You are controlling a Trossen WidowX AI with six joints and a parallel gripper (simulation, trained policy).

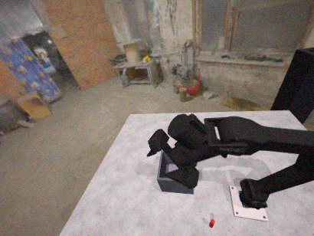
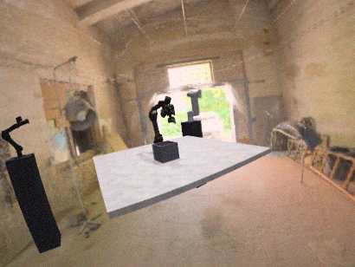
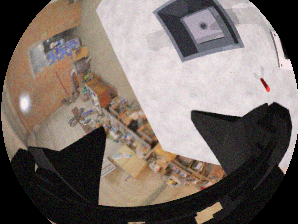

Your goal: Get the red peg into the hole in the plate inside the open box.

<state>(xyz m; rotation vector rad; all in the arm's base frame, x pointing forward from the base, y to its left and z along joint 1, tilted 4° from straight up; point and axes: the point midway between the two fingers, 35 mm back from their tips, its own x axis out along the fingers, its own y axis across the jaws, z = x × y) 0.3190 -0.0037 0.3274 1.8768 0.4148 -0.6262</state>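
The red peg is 18 cm behind my gripper tip, 8 cm to the left of it and 28 cm below it.
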